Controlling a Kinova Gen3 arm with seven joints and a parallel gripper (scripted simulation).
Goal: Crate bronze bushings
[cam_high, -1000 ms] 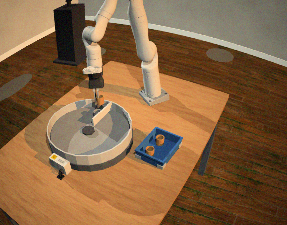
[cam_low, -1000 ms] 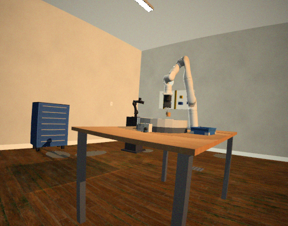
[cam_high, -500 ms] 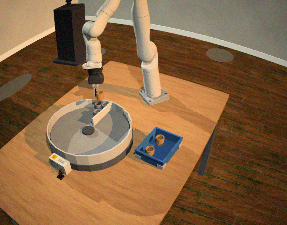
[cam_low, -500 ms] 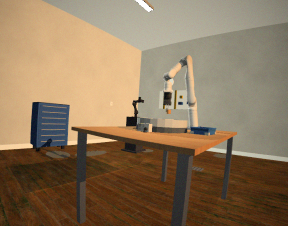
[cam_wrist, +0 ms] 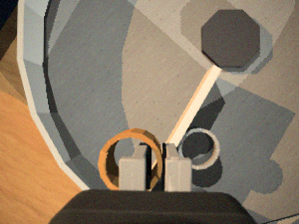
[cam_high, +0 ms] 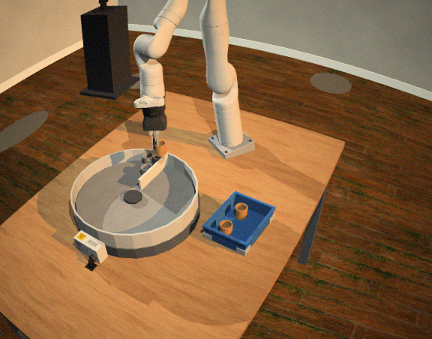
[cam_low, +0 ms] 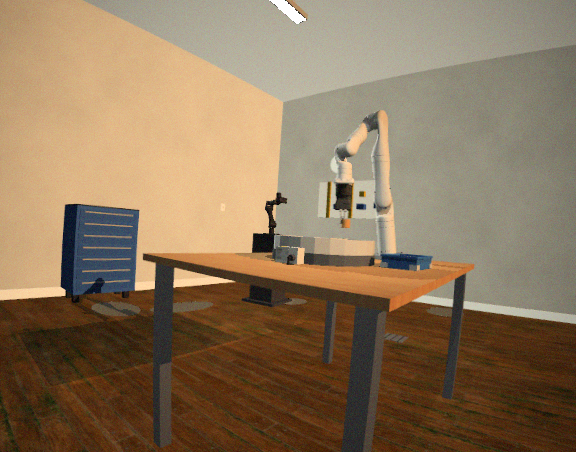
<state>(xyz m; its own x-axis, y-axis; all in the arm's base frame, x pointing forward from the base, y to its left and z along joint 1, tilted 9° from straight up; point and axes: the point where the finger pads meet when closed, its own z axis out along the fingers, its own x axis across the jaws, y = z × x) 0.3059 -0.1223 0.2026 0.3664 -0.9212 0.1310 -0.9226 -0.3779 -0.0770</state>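
Right now my hand is 80 mm short of the blue crate, 310 mm to the right of it and 160 mm above it. The rest, counted from my hand: turning table 130 mm ahead, 30 mm to the right, 130 mm below.
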